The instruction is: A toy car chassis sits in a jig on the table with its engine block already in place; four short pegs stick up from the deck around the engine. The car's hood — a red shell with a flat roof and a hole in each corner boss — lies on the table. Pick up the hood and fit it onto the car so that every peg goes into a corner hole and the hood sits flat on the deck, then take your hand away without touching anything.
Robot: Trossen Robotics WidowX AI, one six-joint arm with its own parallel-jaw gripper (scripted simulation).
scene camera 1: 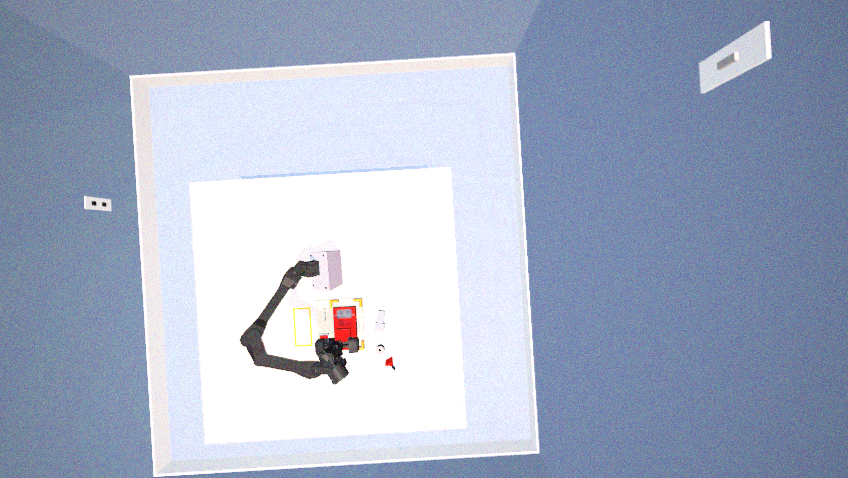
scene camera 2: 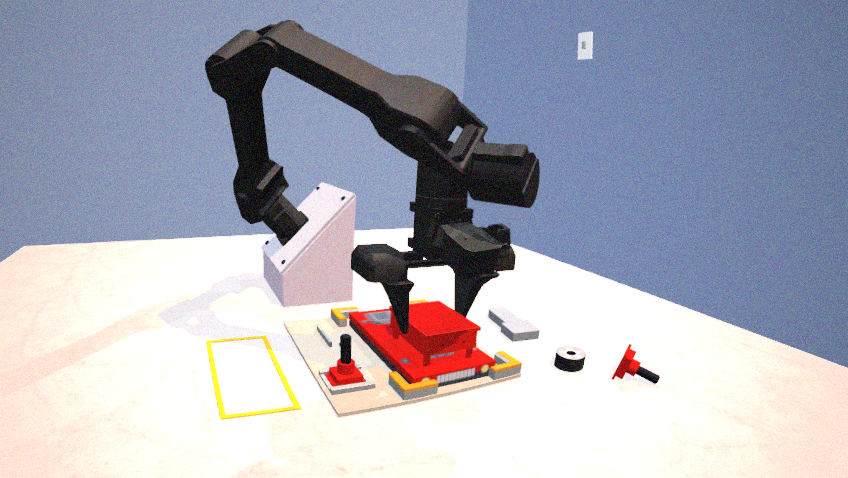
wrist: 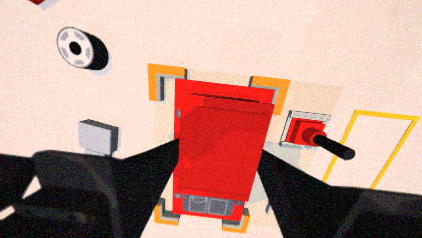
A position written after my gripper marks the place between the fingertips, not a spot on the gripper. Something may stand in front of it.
Observation:
My gripper (scene camera 2: 431, 328) holds a red hood (scene camera 2: 434, 328).
The red hood shows as well in the wrist view (wrist: 221, 139). My gripper shows as well in the wrist view (wrist: 218, 146).

